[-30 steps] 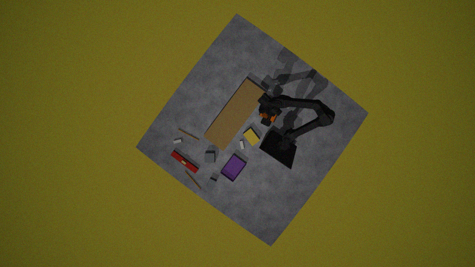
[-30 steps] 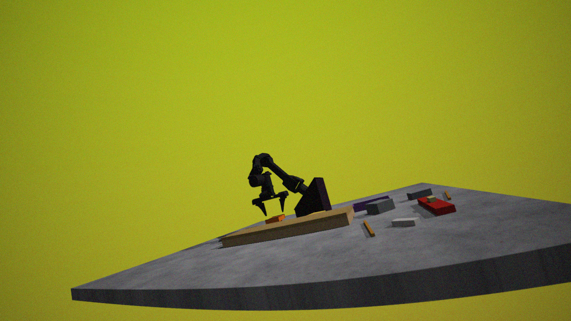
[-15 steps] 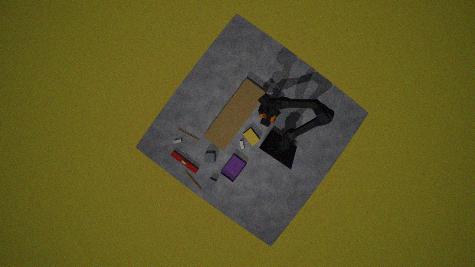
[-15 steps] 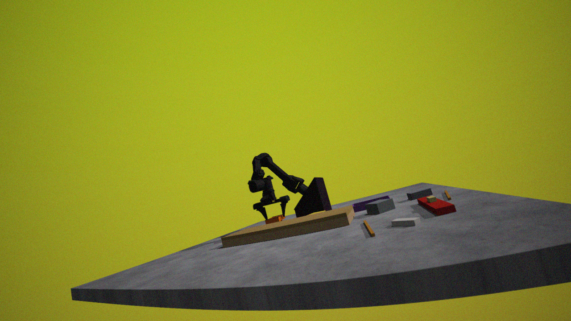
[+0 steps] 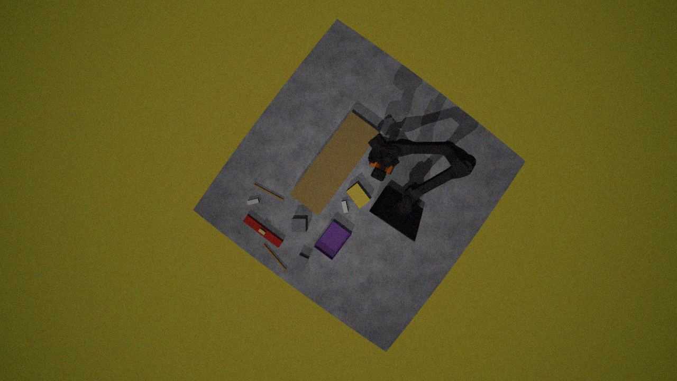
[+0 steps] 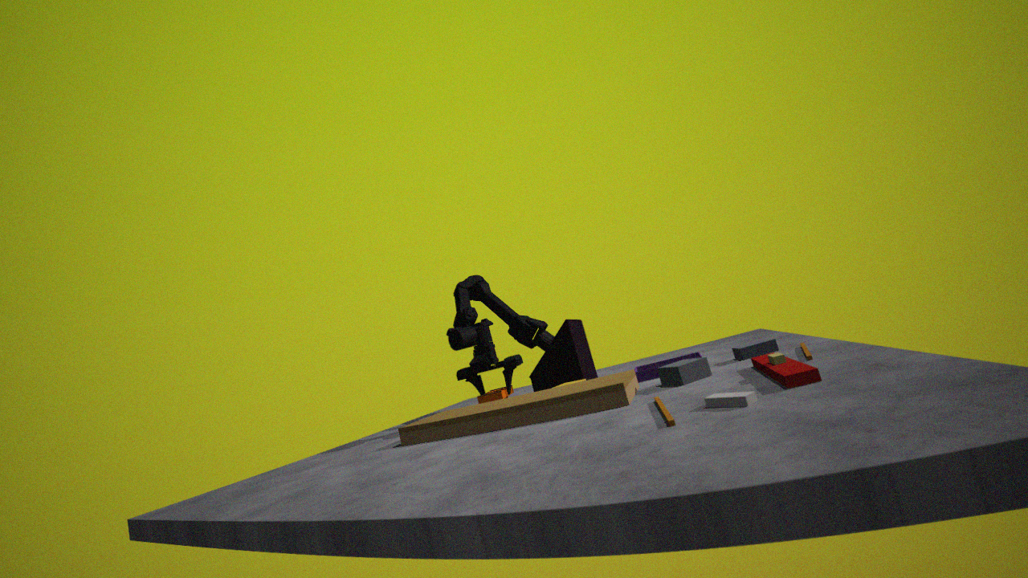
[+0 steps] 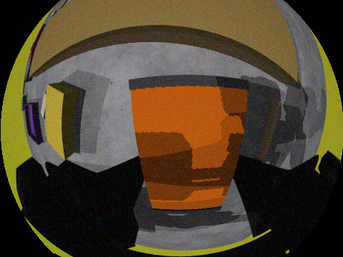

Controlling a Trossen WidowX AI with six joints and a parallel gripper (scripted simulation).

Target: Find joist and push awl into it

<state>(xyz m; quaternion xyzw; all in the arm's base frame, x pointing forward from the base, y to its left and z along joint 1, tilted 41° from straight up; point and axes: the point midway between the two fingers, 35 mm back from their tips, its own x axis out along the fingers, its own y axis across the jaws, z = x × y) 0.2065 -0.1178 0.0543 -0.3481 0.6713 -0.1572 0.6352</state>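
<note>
Right now my gripper tip is 110 mm to the left of the awl, 30 mm above it and 10 mm short of it. The rest, counted from my gripper tip: yellow block: 200 mm to the left, 20 mm below, 20 mm behind; then purple tray: 460 mm to the left, 70 mm behind, 20 mm below; then orange stud finder: 20 mm below, 10 mm behind.
</note>
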